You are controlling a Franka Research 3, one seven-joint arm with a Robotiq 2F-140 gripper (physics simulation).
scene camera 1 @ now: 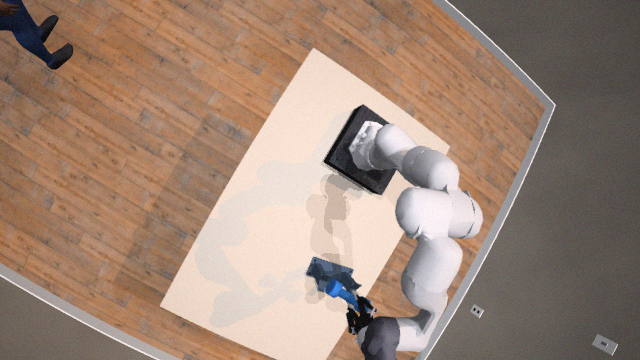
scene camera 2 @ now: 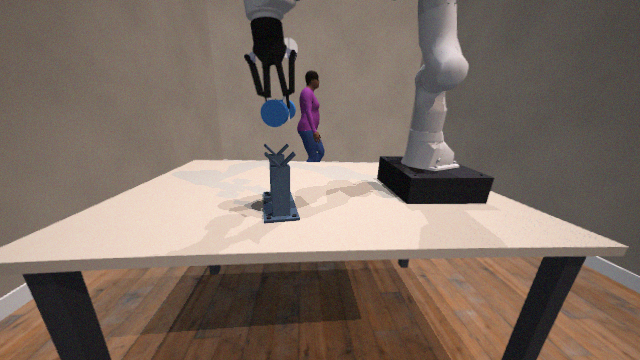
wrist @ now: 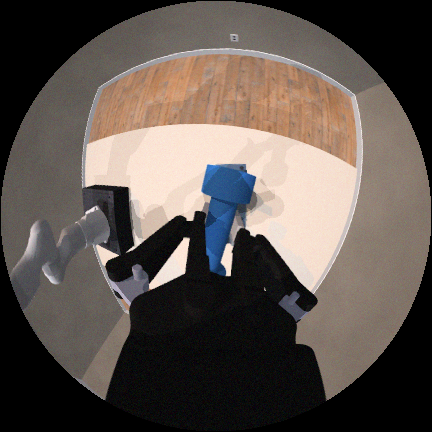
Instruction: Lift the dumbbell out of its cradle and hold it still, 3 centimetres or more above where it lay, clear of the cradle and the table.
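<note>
The blue dumbbell (scene camera 1: pixel 334 288) (scene camera 2: pixel 274 113) (wrist: pixel 228 184) hangs in the air above its cradle, roughly level. It is turned at a slant between the fingers in the wrist view. My gripper (scene camera 1: pixel 361 308) (scene camera 2: pixel 277 98) (wrist: pixel 218 213) is shut on the dumbbell's handle from above. The blue-grey cradle (scene camera 1: pixel 330 267) (scene camera 2: pixel 281 190) stands upright on the table (scene camera 1: pixel 310 80) (scene camera 2: pixel 150 237). In scene camera 2 a visible gap separates its empty V-shaped arms from the dumbbell. The dumbbell hides most of the cradle in the wrist view, and the far end is partly hidden by a finger in scene camera 2.
The arm's black base block (scene camera 1: pixel 342 145) (scene camera 2: pixel 450 190) (wrist: pixel 120 210) stands on the table, to the right of the cradle in scene camera 2. A person (scene camera 2: pixel 309 110) in a purple top stands beyond the table; legs also show at the top left of scene camera 1.
</note>
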